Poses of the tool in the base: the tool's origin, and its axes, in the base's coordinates. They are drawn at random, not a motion.
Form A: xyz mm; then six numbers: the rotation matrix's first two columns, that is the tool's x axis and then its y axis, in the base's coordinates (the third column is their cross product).
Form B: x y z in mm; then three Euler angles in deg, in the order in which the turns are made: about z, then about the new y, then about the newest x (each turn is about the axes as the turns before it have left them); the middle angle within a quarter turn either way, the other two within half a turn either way. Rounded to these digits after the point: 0 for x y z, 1 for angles.
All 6 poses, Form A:
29, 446, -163, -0.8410, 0.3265, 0.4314, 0.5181, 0.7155, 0.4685
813, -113, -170, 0.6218, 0.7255, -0.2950, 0.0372, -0.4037, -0.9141
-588, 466, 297, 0.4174, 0.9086, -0.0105, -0.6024, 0.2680, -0.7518
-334, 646, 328, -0.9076, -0.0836, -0.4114, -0.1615, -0.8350, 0.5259
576, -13, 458, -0.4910, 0.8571, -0.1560, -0.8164, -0.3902, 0.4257
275, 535, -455, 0.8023, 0.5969, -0.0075, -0.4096, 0.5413, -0.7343
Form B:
29, 446, -163, 158.8, -25.6, 148.7
813, -113, -170, 49.4, 17.2, -106.9
-588, 466, 297, 65.3, 0.6, -48.8
-334, 646, 328, -174.7, 24.3, 35.2
576, -13, 458, 119.8, 9.0, 25.5
275, 535, -455, 36.6, 0.4, -47.3

